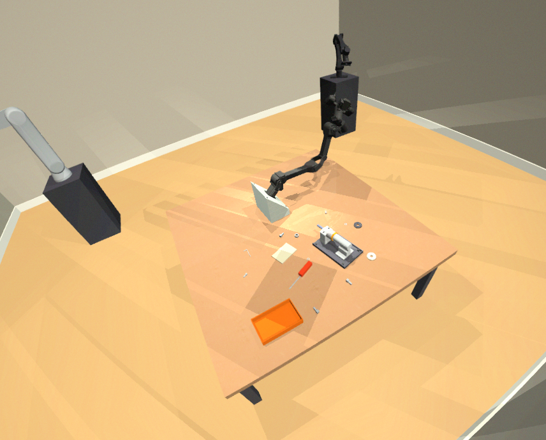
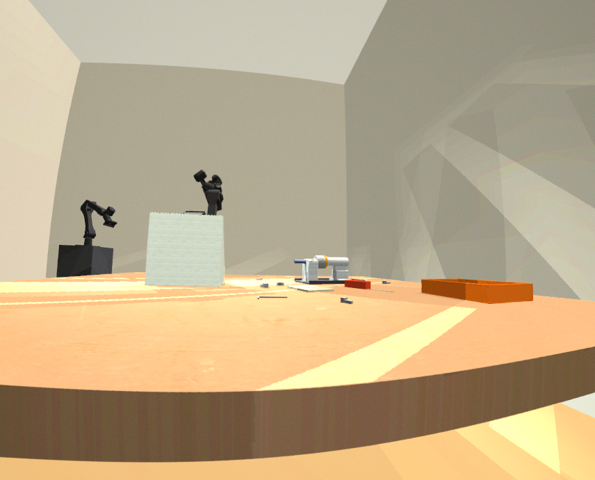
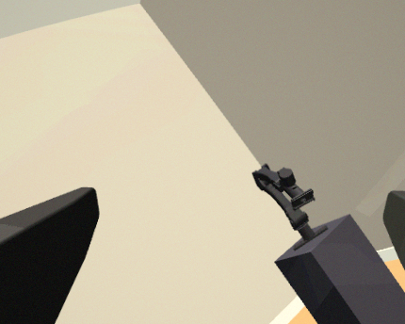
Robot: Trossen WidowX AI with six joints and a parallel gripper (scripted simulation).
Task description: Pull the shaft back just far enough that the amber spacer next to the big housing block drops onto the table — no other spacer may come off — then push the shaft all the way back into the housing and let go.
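The dark shaft is 57 cm ahead of my gripper tip, 50 cm to the right of it and 44 cm below it. The rest, counted from my gripper tip: beige card (74 cm to the right, 52 cm below, 51 cm ahead); black washer (56 cm ahead, 52 cm below, 29 cm to the right); amber spacer (61 cm ahead, 49 cm to the right, 44 cm below).
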